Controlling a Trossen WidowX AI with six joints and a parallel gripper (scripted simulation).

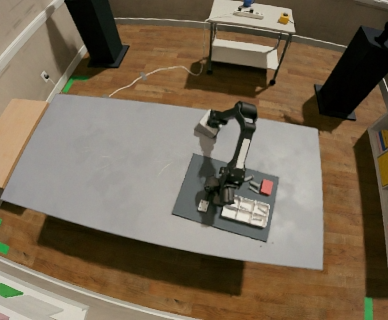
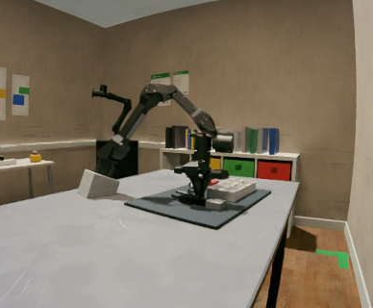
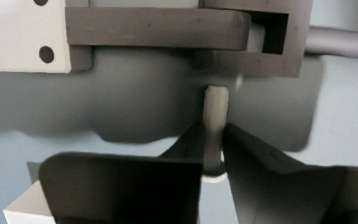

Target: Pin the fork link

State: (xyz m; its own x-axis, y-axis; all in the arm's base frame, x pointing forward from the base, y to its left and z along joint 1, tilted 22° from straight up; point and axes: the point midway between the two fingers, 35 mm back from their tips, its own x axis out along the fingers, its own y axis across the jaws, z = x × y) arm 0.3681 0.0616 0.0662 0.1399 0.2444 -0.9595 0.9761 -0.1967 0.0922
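Right now the headed pin is 30 mm below my hand. From my hand the other things lie so: eye plate (10 mm ahead, 50 mm to the right, 30 mm below); mat (10 mm ahead, 50 mm to the left, 50 mm below); fork link (30 mm behind, 50 mm to the right, 30 mm below).
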